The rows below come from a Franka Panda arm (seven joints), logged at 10 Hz.
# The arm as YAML. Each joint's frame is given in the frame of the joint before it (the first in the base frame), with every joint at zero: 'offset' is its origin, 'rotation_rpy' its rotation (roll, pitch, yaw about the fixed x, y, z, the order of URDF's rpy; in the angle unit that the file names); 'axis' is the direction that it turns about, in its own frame. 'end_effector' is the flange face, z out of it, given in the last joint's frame.
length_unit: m
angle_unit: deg
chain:
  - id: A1
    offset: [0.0, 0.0, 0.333]
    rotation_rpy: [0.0, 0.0, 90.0]
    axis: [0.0, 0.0, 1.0]
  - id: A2
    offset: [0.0, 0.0, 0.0]
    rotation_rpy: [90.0, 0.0, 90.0]
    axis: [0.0, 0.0, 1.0]
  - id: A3
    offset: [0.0, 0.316, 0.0]
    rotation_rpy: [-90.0, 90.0, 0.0]
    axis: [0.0, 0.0, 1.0]
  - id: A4
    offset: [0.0, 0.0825, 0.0]
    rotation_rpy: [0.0, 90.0, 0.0]
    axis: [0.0, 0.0, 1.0]
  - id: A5
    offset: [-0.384, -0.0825, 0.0]
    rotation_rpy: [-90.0, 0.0, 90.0]
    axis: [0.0, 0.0, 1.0]
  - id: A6
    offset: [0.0, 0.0, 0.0]
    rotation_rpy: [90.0, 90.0, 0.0]
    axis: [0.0, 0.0, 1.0]
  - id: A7
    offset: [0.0, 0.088, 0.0]
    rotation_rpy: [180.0, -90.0, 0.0]
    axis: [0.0, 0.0, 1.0]
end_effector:
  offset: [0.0, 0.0, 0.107]
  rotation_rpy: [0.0, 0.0, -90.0]
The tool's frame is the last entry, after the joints.
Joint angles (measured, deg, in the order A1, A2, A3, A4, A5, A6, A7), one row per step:
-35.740 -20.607 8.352 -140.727 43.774 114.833 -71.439
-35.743 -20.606 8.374 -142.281 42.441 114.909 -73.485
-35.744 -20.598 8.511 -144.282 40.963 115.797 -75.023
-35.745 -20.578 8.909 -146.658 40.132 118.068 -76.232
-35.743 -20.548 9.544 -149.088 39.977 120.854 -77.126
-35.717 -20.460 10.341 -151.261 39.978 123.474 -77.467
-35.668 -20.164 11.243 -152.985 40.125 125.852 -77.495
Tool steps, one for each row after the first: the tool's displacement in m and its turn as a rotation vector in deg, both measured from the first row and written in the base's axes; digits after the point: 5 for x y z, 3 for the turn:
-0.00661 0.00162 -0.01306 -0.909 0.874 2.252
-0.01439 0.00318 -0.02885 -2.075 2.078 3.891
-0.02180 0.00482 -0.04586 -3.514 2.878 4.508
-0.02860 0.00752 -0.06230 -4.834 3.421 4.512
-0.03451 0.01130 -0.07702 -5.977 4.118 4.276
-0.03861 0.01547 -0.08973 -6.933 4.818 3.970

